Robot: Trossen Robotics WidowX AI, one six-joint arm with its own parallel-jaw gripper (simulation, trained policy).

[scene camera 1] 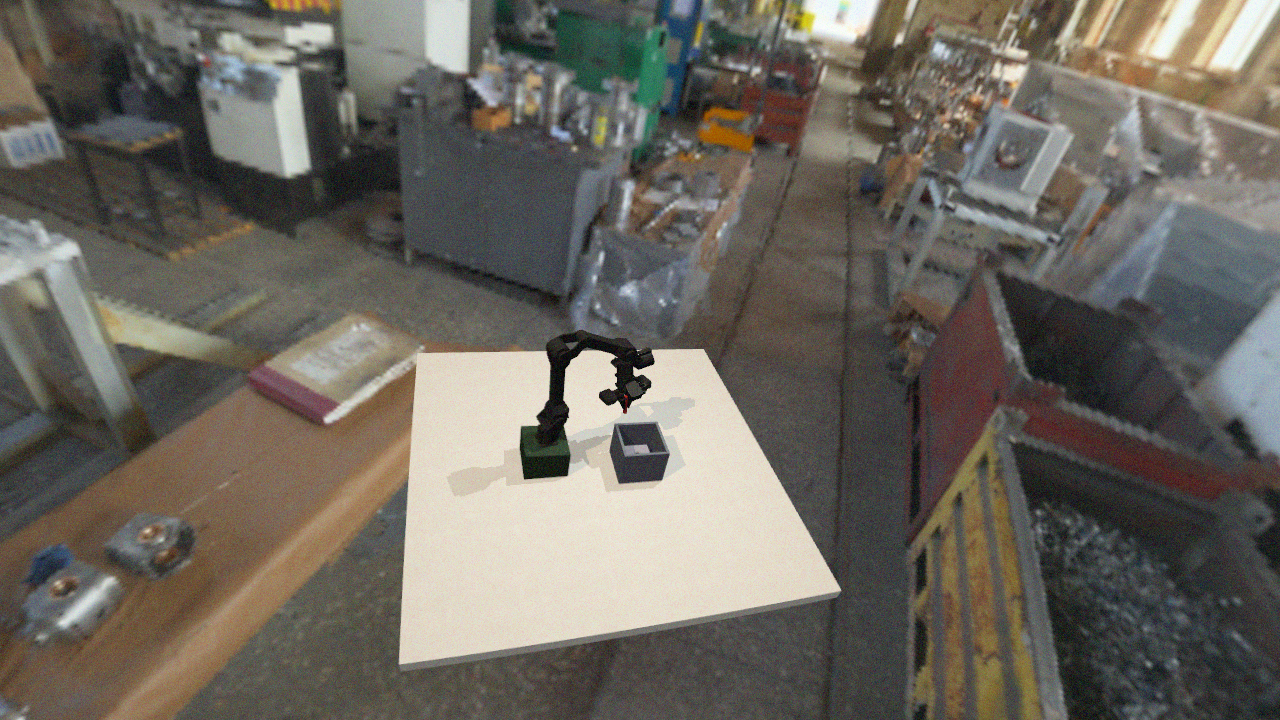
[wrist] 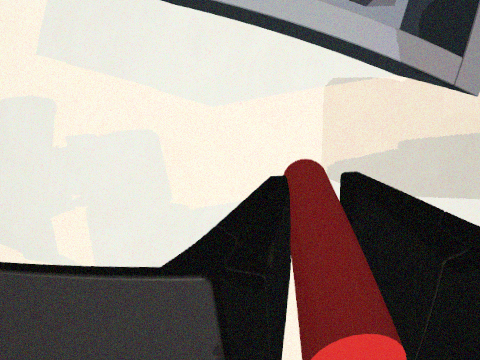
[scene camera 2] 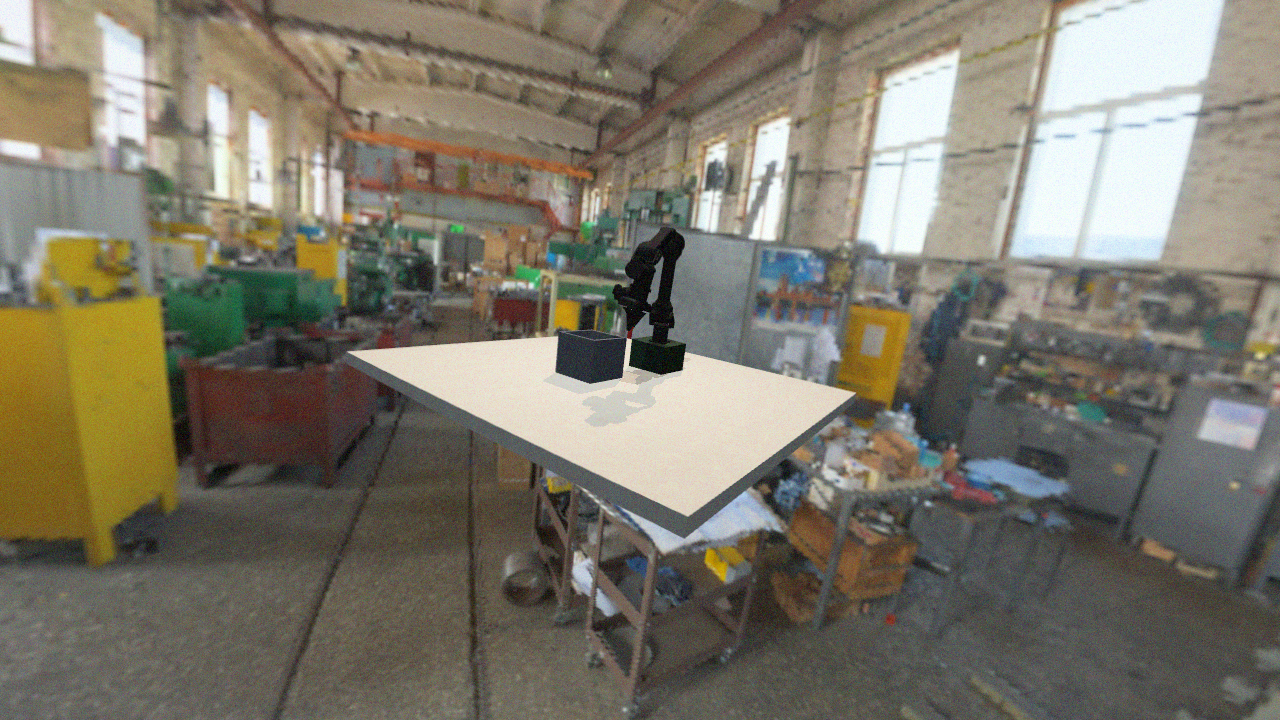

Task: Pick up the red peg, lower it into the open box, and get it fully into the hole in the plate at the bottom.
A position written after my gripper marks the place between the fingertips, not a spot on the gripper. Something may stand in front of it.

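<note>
My gripper [scene camera 2: 628, 330], [scene camera 1: 626, 408], [wrist: 313, 191]. Red peg [wrist: 338, 301]. Grey box [wrist: 431, 48].
</note>
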